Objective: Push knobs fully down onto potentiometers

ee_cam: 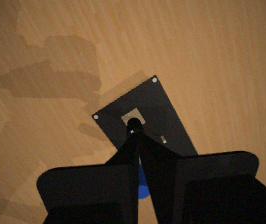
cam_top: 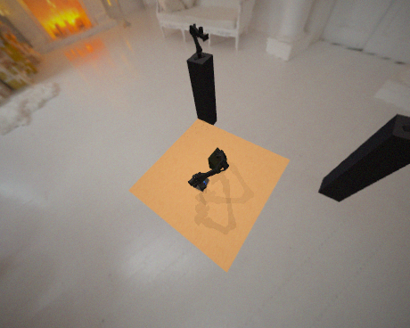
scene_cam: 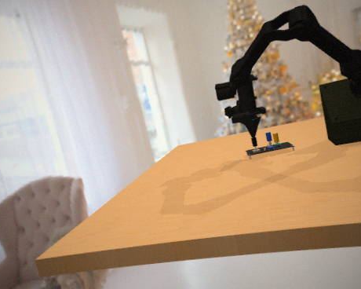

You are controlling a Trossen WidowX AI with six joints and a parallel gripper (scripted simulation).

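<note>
The black knob lies 1 cm below my gripper tip. Round my gripper tip: yellow knob 8 cm behind, 2 cm to the right, 2 cm below.
</note>
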